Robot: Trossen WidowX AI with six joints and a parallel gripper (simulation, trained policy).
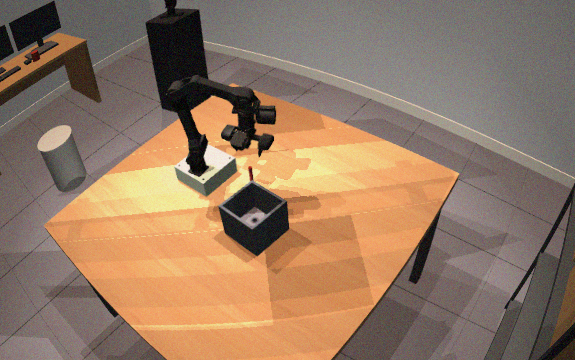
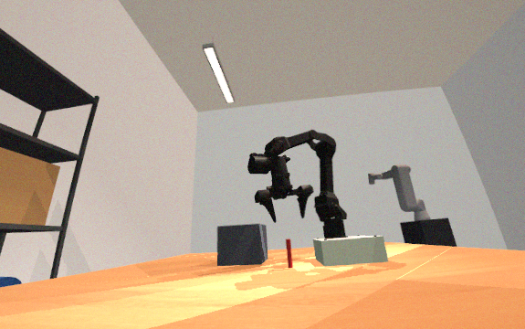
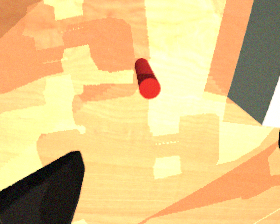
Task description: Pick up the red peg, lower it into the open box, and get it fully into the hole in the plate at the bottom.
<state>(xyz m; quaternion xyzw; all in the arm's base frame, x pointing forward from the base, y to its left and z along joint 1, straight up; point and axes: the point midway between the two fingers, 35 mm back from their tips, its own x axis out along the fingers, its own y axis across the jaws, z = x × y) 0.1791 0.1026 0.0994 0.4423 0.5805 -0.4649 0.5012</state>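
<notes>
Now: the red peg 100 mm below my gripper tip, 10 mm to the right of it and 10 mm ahead of it. The rest, counted from my gripper tip: pale plate 210 mm to the right, 160 mm ahead, 90 mm below.
</notes>
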